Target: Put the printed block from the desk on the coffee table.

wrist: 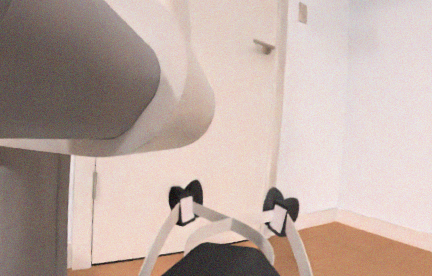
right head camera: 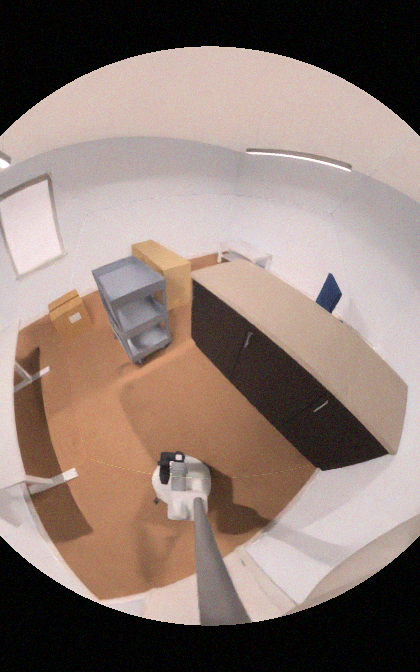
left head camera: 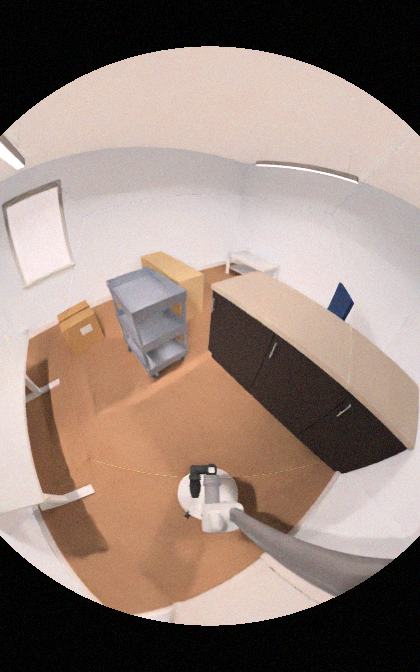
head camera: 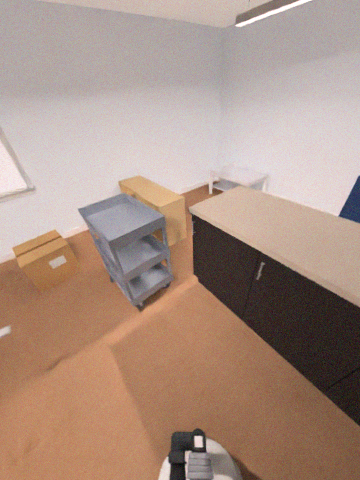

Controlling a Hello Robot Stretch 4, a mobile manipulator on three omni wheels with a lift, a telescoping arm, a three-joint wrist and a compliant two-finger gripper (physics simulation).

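Frame: origin at the robot's base, x ahead, y left, z up, level; metres.
Seen in the pictures: gripper, fingertip midpoint: (wrist: 233, 198).
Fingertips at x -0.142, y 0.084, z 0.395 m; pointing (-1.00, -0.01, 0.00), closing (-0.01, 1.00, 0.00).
Observation:
A point is followed by its place in that frame.
My gripper (wrist: 233, 198) {x -0.143, y 0.084, z 0.395 m} is open and empty in the wrist view, its two black fingertips apart in front of a pale door. A low white table (head camera: 242, 175) {x 3.262, y -0.953, z 0.423 m} (left head camera: 252, 261) (right head camera: 247, 252), which looks like the coffee table, stands in the far corner behind the long cabinet, partly hidden by it. Part of a white desk (left head camera: 12, 425) (right head camera: 7, 410) shows at the left edge of the side head views. No printed block can be made out in any view.
A long cabinet (head camera: 280, 220) (left head camera: 310, 325) (right head camera: 285, 310) with dark doors stands on the right. A grey cart (head camera: 122, 227) {x 1.272, y 0.519, z 0.767 m} (left head camera: 145, 310) (right head camera: 127, 300) stands ahead, before a tan box (head camera: 175, 202) {x 2.078, y 0.150, z 0.562 m}. A cardboard box (head camera: 45, 262) {x 1.408, y 1.500, z 0.301 m} lies left of it. A blue panel (left head camera: 341, 301) rises behind the cabinet.

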